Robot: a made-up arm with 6 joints. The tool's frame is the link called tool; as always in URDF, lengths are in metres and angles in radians. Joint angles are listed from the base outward.
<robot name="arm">
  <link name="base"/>
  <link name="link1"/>
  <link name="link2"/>
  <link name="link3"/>
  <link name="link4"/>
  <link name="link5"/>
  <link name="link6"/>
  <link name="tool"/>
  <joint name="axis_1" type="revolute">
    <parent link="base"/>
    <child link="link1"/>
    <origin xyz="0 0 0.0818" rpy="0 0 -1.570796"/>
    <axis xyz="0 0 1"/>
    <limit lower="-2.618" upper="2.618"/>
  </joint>
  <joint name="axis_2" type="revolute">
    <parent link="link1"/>
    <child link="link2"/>
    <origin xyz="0 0 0" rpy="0 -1.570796 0"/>
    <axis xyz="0 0 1"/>
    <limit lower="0" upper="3.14"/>
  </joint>
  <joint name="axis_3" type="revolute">
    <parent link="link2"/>
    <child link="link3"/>
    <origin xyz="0.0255 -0.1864 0" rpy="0 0 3.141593"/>
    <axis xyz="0 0 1"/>
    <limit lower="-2.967" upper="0"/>
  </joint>
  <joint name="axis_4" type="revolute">
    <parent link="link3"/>
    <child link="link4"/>
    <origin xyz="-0.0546 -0.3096 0" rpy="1.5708 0 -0.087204"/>
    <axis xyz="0 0 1"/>
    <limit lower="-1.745" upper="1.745"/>
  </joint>
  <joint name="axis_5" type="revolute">
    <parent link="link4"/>
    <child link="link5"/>
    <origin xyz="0 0 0" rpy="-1.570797 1.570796 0"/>
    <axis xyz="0 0 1"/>
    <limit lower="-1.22" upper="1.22"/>
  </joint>
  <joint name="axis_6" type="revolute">
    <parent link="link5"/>
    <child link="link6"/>
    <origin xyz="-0.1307 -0.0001 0" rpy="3.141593 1.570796 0"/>
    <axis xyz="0 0 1"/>
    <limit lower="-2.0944" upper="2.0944"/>
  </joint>
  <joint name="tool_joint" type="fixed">
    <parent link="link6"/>
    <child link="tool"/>
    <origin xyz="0 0 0" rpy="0 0 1.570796"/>
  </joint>
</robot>
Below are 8 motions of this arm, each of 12 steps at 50 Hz.
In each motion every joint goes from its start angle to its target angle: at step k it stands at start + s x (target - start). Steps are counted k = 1, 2, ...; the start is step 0. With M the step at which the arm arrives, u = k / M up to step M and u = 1 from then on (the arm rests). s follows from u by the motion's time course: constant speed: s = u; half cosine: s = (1 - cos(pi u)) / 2; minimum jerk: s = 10 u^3 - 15 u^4 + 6 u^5.
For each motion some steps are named. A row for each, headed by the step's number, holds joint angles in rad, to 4 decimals.
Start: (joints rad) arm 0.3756 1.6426 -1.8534 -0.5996 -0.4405 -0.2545
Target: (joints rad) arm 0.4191 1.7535 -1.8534 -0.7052 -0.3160 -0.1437
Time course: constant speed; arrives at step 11
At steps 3, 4, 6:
3: 0.3875 1.6728 -1.8534 -0.6284 -0.4065 -0.2243
4: 0.3914 1.6829 -1.8534 -0.6380 -0.3952 -0.2142
6: 0.3993 1.7031 -1.8534 -0.6572 -0.3726 -0.1941

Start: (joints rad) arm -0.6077 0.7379 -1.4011 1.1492 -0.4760 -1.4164
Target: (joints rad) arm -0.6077 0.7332 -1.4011 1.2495 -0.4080 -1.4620
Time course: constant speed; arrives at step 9
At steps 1, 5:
1: -0.6077 0.7374 -1.4011 1.1603 -0.4684 -1.4215
5: -0.6077 0.7353 -1.4011 1.2049 -0.4382 -1.4417

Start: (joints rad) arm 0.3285 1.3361 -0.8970 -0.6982 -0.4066 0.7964
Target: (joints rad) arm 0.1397 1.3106 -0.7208 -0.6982 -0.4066 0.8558
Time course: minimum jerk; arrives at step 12
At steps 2, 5, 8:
2: 0.3218 1.3352 -0.8907 -0.6982 -0.4066 0.7985
5: 0.2631 1.3273 -0.8359 -0.6982 -0.4066 0.8170
8: 0.1793 1.3160 -0.7578 -0.6982 -0.4066 0.8433

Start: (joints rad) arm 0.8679 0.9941 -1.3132 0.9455 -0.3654 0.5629
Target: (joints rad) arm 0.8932 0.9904 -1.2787 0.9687 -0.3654 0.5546
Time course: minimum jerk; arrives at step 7
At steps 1, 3, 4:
1: 0.8685 0.9940 -1.3124 0.9460 -0.3654 0.5627
3: 0.8772 0.9927 -1.3005 0.9540 -0.3654 0.5598
4: 0.8839 0.9918 -1.2914 0.9602 -0.3654 0.5577

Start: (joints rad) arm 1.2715 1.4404 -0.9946 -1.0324 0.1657 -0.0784
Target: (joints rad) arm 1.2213 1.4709 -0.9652 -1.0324 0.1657 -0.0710
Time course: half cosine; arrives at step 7
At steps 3, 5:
3: 1.2520 1.4523 -0.9832 -1.0324 0.1657 -0.0755
5: 1.2308 1.4652 -0.9707 -1.0324 0.1657 -0.0724

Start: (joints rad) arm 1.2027 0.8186 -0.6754 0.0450 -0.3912 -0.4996
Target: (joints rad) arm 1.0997 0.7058 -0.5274 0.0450 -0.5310 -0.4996
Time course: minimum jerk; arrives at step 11
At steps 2, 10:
2: 1.1981 0.8135 -0.6688 0.0450 -0.3975 -0.4996
10: 1.1004 0.7065 -0.5284 0.0450 -0.5301 -0.4996

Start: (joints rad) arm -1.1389 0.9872 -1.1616 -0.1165 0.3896 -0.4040
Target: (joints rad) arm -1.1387 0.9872 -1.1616 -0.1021 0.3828 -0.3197
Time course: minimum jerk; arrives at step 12
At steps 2, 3, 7, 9, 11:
2: -1.1389 0.9872 -1.1616 -0.1160 0.3894 -0.4010
3: -1.1389 0.9872 -1.1616 -0.1150 0.3889 -0.3953
7: -1.1388 0.9872 -1.1616 -0.1071 0.3852 -0.3489
9: -1.1387 0.9872 -1.1616 -0.1036 0.3835 -0.3284
11: -1.1387 0.9872 -1.1616 -0.1022 0.3828 -0.3201

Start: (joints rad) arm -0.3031 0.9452 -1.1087 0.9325 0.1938 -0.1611
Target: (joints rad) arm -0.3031 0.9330 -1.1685 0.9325 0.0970 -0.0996
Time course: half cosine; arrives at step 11
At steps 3, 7, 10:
3: -0.3031 0.9431 -1.1190 0.9325 0.1771 -0.1505
7: -0.3031 0.9366 -1.1510 0.9325 0.1253 -0.1176
10: -0.3031 0.9332 -1.1673 0.9325 0.0990 -0.1008

